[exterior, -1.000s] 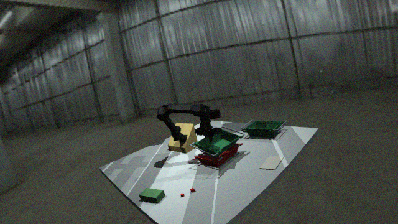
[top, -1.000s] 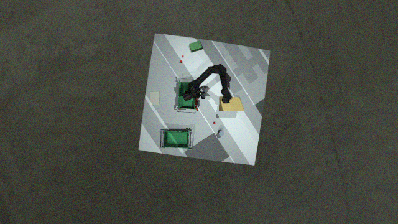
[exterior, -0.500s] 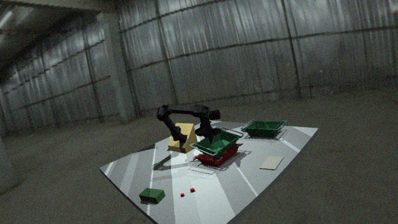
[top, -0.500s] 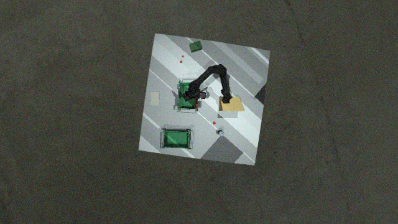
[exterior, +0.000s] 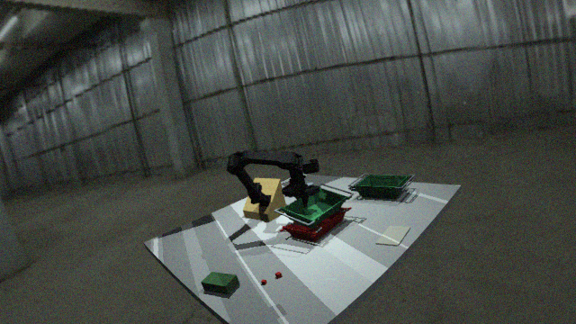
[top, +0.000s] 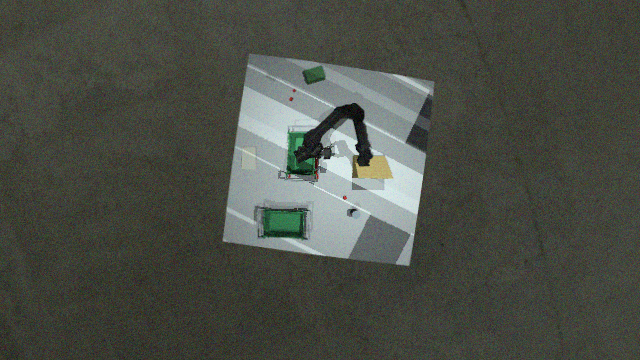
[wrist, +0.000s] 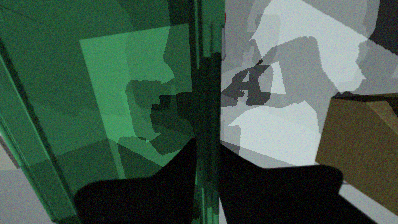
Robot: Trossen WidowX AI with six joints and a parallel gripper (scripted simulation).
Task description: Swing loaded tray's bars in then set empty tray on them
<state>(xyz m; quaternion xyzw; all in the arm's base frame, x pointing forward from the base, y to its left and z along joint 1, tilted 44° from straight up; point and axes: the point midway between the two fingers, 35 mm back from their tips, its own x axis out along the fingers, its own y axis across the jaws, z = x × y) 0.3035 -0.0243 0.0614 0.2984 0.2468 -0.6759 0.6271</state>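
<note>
Now: gripper tip 80 mm short of the green tray, 10 mm to the left of it and 20 mm below it. From my gripper tip the other things lie so: pale flat card: 440 mm ahead, 10 mm to the right, 100 mm below; dark green box: 20 mm behind, 550 mm to the right, 90 mm below; grey cylinder: 250 mm behind, 390 mm to the left, 70 mm below.
</note>
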